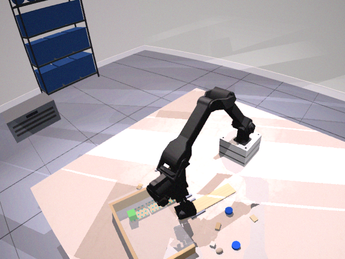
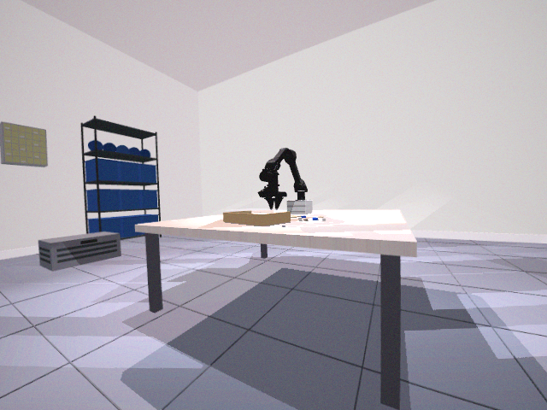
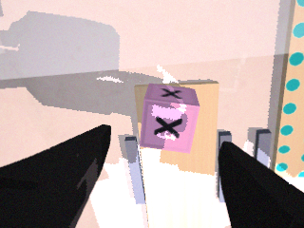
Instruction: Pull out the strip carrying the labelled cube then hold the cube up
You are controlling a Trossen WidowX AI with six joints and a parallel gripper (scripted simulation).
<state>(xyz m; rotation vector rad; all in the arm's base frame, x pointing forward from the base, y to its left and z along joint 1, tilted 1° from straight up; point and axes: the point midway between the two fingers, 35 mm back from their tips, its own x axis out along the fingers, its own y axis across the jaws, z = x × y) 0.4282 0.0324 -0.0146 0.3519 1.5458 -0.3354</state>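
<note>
Now: the labelled cube 3 cm below my gripper tip. The rest, counted from my gripper tip: pebble (20 cm to the left, 5 cm below, 1 cm ahead); tan strip (11 cm behind, 5 cm below, 2 cm to the left).
</note>
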